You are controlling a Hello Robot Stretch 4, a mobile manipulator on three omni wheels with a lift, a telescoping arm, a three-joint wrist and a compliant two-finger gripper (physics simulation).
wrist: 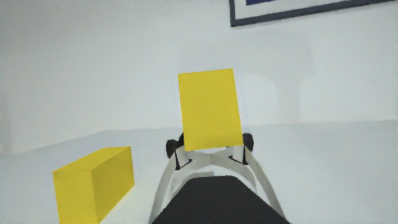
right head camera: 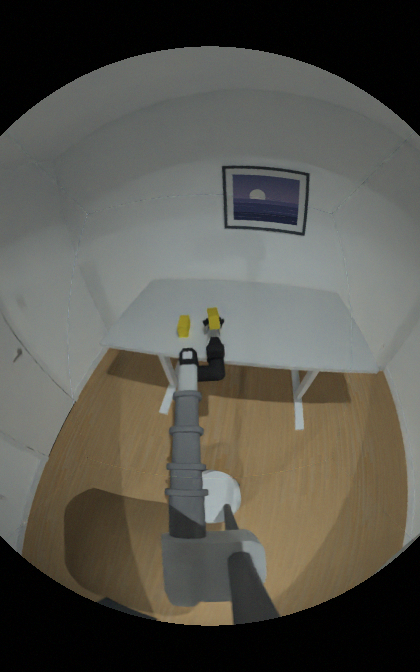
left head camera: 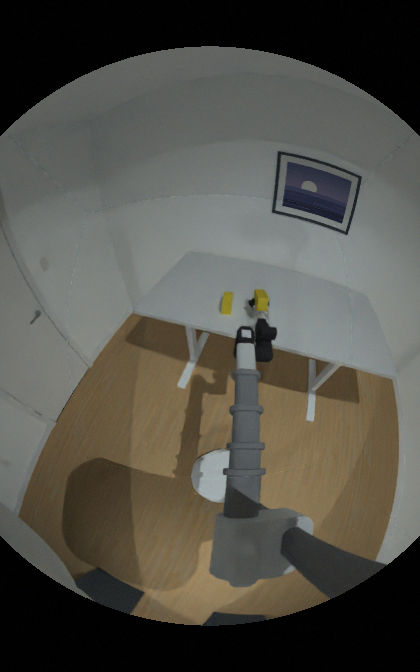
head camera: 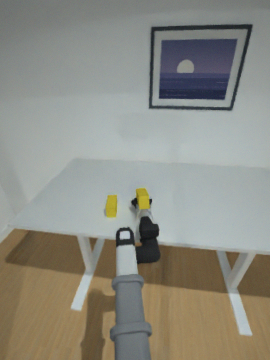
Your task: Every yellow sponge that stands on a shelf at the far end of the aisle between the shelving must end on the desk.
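Places are measured from the robot's base along level axes (x down, y back, z left), in metres.
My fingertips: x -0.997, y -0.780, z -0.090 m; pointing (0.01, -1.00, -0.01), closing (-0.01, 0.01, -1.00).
Ahead of a thing's pixels: the offset from my fingertips to its top centre. Level surfaces: height alone.
My gripper [head camera: 142,202] [left head camera: 259,303] [right head camera: 213,322] [wrist: 209,141] is shut on a yellow sponge {dx -0.078, dy +0.041, dz +0.001 m} [head camera: 142,198] [left head camera: 261,300] [right head camera: 213,318] [wrist: 210,110] and holds it upright above the front part of the desk {dx +0.075 m} [head camera: 200,200] [left head camera: 310,315] [right head camera: 280,325] [wrist: 330,175]. The gap between this sponge and the desk top cannot be judged exactly. A second yellow sponge {dx +0.013, dy -0.014, dz +0.147 m} [head camera: 111,206] [left head camera: 227,303] [right head camera: 183,326] [wrist: 95,185] rests on the desk, a little to the left of the held one and apart from it. The shelving does not show in these views.
A wall with a framed picture [head camera: 199,105] [left head camera: 316,221] [right head camera: 265,230] [wrist: 300,15] stands behind the desk. The telescoping arm [head camera: 131,315] [left head camera: 247,430] [right head camera: 187,450] reaches out over the wooden floor to the desk's front edge. A door handle [left head camera: 35,316] [right head camera: 18,354] shows at the left.
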